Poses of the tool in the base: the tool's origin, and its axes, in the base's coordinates. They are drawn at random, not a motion.
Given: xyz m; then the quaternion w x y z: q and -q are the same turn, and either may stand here.
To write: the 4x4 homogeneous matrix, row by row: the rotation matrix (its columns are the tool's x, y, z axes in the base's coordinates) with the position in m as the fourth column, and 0 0 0 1 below. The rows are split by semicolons. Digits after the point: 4 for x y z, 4 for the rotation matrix.
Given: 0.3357 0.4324 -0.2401 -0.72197 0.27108 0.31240 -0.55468
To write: 0.1895 -0.6316 -0.7518 0.3357; 0.9703 0.2377 0.0449 0.4324; 0.1504 -0.7380 0.6578 -0.2401; 0 0 0 1
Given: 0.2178 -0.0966 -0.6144 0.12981 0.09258 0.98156 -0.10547
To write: -0.9492 0.2091 0.2353 0.2178; 0.1544 0.9606 -0.2311 -0.0966; -0.2744 -0.1830 -0.9441 -0.6144; 0 0 0 1
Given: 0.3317 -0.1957 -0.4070 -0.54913 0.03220 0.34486 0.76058
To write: -0.3948 0.8575 -0.3298 0.3317; -0.8131 -0.1590 0.5600 -0.1957; 0.4277 0.4892 0.7601 -0.4070; 0 0 0 1
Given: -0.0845 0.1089 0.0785 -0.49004 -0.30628 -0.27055 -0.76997
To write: -0.3321 -0.5889 0.7368 -0.0845; 0.9204 -0.3733 0.1165 0.1089; 0.2065 0.7168 0.6660 0.0785; 0 0 0 1
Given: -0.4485 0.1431 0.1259 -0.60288 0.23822 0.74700 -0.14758
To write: -0.1596 0.1780 -0.9710 -0.4485; 0.5338 0.8429 0.0668 0.1431; 0.8304 -0.5077 -0.2295 0.1259; 0 0 0 1
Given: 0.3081 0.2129 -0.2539 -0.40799 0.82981 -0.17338 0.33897
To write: 0.7101 -0.0112 0.7040 0.3081; -0.5643 -0.6070 0.5596 0.2129; 0.4211 -0.7946 -0.4373 -0.2539; 0 0 0 1
